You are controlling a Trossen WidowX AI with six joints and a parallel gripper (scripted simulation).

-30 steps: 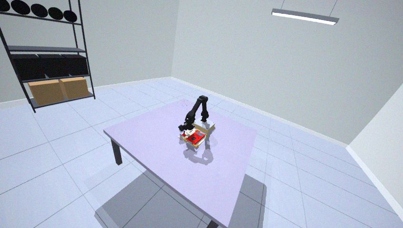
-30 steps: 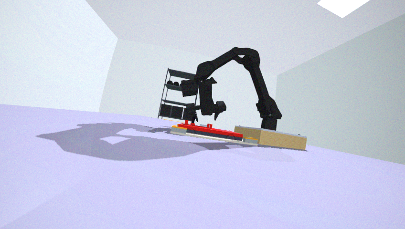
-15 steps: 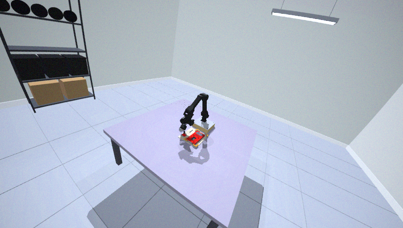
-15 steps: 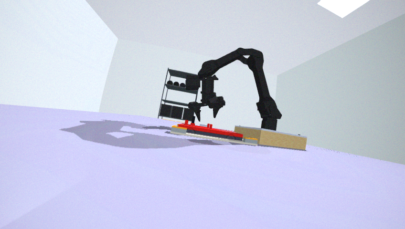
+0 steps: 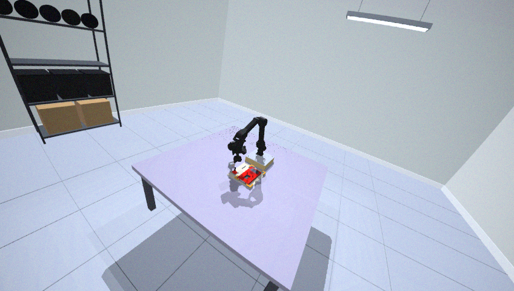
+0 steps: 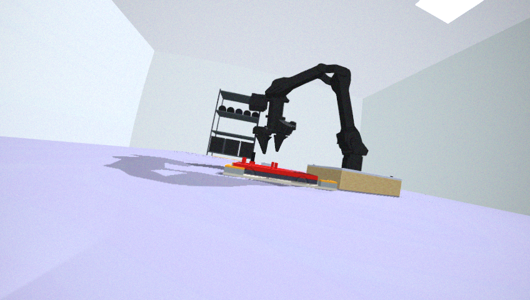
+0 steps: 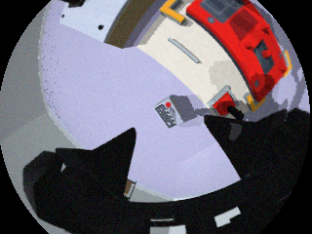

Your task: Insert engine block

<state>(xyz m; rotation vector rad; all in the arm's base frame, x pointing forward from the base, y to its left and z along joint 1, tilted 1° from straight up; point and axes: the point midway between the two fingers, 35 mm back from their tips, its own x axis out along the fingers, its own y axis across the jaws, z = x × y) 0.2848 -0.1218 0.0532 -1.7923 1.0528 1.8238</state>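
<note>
Right now the grey engine block is 6 cm below my gripper tip and 2 cm to the right of it.
</note>
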